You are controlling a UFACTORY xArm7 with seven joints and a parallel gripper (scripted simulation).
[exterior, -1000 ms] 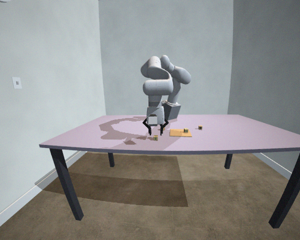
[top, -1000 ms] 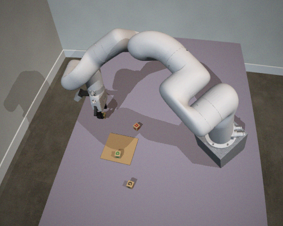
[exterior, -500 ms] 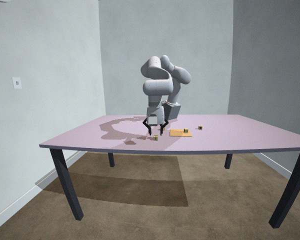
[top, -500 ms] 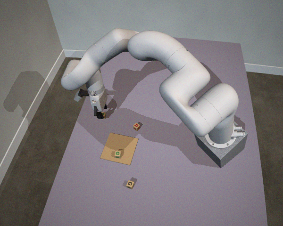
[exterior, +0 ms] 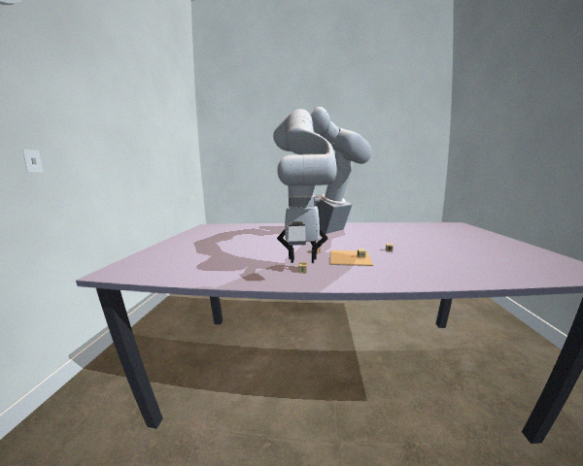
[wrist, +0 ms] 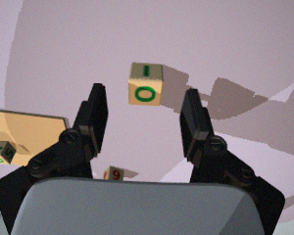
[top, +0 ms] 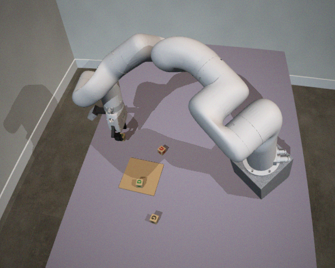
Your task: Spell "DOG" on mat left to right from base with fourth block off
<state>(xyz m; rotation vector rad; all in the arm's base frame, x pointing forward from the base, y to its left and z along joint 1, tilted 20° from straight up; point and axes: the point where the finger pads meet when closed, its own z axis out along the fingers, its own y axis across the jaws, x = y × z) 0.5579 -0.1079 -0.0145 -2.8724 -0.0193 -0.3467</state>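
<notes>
Right now the O block is 40 mm below my hand. From my hand the other things lie so: G block (220 mm behind, 320 mm to the left, 40 mm below); then mat (130 mm behind, 160 mm to the left, 50 mm below); then D block (140 mm behind, 200 mm to the left, 30 mm below).
</notes>
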